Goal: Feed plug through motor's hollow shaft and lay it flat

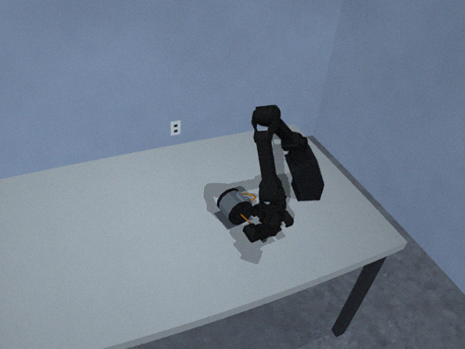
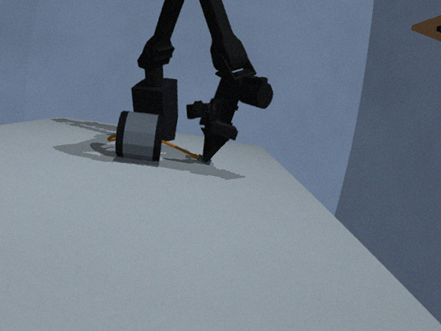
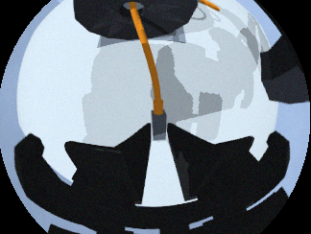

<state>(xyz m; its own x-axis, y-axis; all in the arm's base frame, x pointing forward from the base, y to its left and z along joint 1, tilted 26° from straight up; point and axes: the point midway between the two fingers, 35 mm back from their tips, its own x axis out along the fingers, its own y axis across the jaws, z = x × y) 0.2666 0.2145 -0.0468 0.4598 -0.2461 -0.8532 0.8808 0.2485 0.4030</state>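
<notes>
Now: the plug 10 mm to the right of my hand and 30 mm below it.
</notes>
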